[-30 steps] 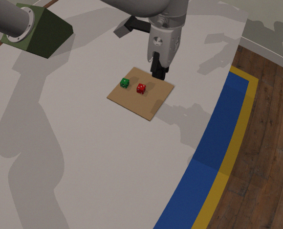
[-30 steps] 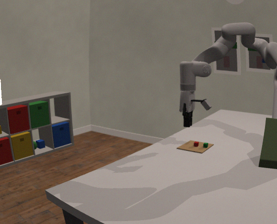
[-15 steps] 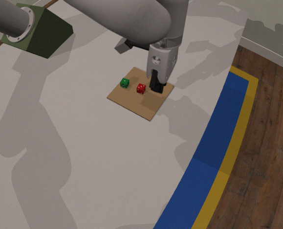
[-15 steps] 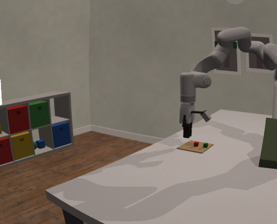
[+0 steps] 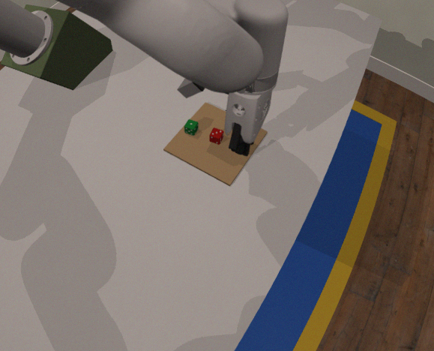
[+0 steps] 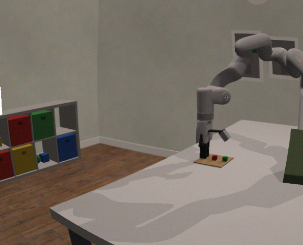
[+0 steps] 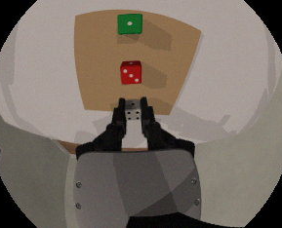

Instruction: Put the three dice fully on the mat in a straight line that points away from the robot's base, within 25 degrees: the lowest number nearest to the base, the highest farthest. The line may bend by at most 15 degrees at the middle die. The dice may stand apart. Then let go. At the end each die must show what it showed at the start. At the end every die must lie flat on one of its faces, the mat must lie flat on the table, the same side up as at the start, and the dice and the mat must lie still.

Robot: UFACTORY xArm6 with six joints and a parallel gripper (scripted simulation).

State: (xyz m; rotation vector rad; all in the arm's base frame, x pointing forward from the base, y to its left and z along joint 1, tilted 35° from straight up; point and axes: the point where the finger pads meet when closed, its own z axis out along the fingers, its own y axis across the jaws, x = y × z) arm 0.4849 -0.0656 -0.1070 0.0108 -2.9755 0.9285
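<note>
My hand is 10 mm above the white die. From my hand the other things lie so: red die 50 mm behind, 20 mm below; tan mat 50 mm behind, 30 mm below; green die 100 mm behind, 20 mm below.
</note>
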